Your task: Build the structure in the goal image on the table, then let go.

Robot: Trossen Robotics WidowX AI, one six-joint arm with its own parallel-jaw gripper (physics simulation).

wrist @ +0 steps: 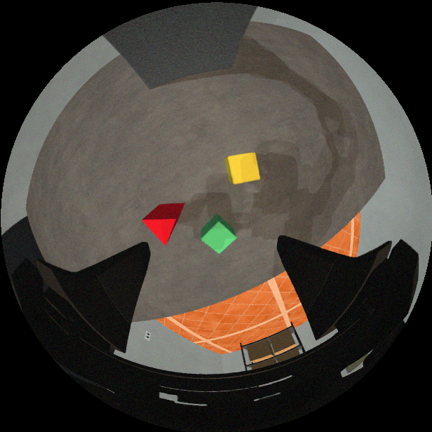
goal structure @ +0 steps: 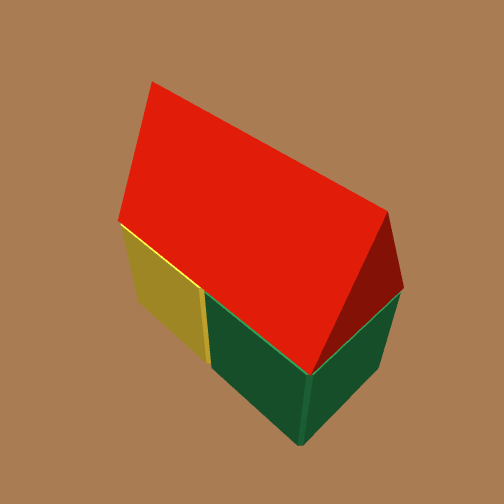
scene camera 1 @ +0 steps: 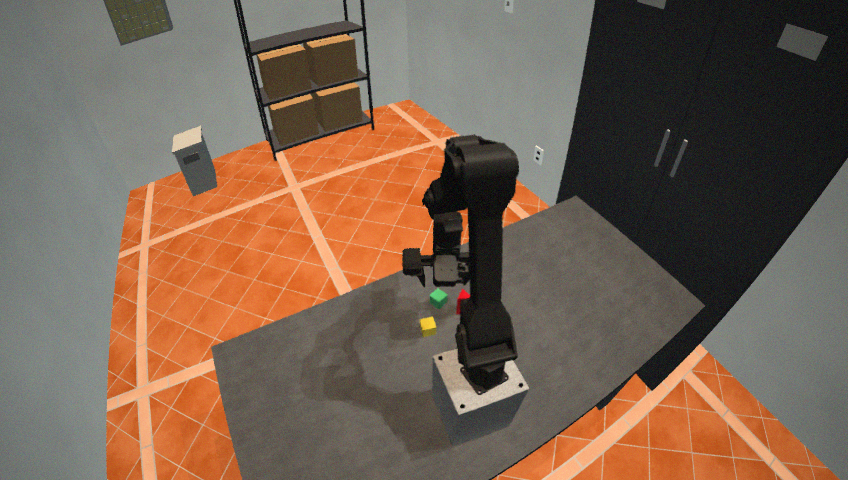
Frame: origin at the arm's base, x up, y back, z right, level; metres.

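Seen in the pictures: arm's base at its link origin: (scene camera 1: 484, 374).
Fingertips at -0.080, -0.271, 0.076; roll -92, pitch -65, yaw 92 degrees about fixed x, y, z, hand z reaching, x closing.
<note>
Pixels of each thing's top centre, then the offset from my fingertips to it, as dx, dy, dz. Level surfaces: height alone.
- green cube at its top centre: (scene camera 1: 438, 294) -0.083, -0.038, +0.007
- grey table at its surface level: dx -0.116
- yellow cube at its top centre: (scene camera 1: 427, 323) -0.083, +0.027, -0.058
A green cube (scene camera 1: 438, 297) (wrist: 218, 236) lies on the grey table (scene camera 1: 571, 267) (wrist: 100, 135). A yellow cube (scene camera 1: 427, 326) (wrist: 243, 168) lies nearer the arm's base, apart from the green one. A red wedge-shaped block (scene camera 1: 462, 302) (wrist: 164, 221) lies to the other side of the green cube, apart from both; the arm partly hides it in the scene view. My gripper (wrist: 213, 246) is open and empty, above the table, with the green cube showing between its fingertips in the wrist view. The far finger is partly hidden by the arm in the scene view.
The arm's pale base block (scene camera 1: 452, 380) (wrist: 185, 45) stands at the table's near side. A black cabinet (scene camera 1: 630, 107) stands beyond the table's right end. A shelf rack (scene camera 1: 306, 38) with boxes and a grey bin (scene camera 1: 199, 169) stand on the floor away from the table.
</note>
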